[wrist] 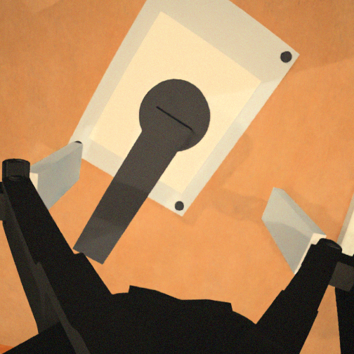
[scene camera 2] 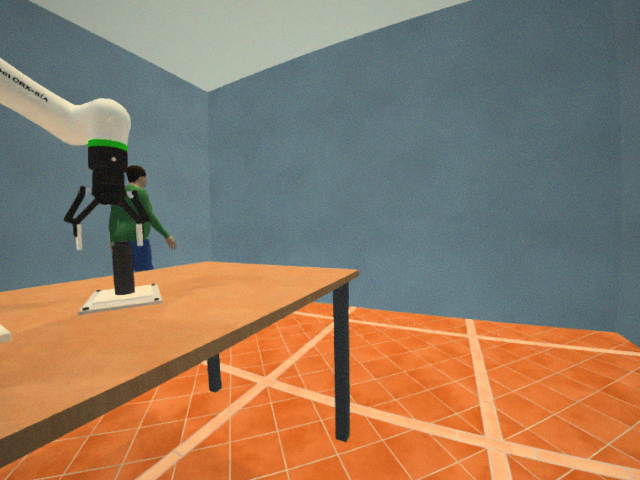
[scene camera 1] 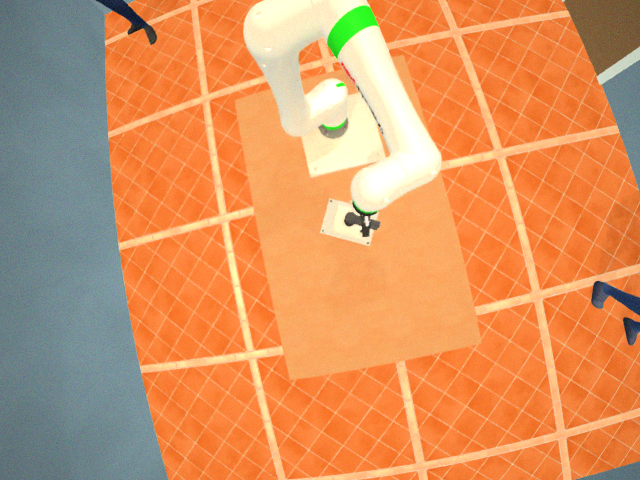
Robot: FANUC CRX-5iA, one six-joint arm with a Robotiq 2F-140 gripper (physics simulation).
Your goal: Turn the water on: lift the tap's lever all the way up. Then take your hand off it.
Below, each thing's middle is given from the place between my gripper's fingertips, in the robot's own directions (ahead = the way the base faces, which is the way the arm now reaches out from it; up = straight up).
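There's a dark lever (wrist: 174,115) here, and it's 20 mm ahead of my hand and 10 mm to the right of it.
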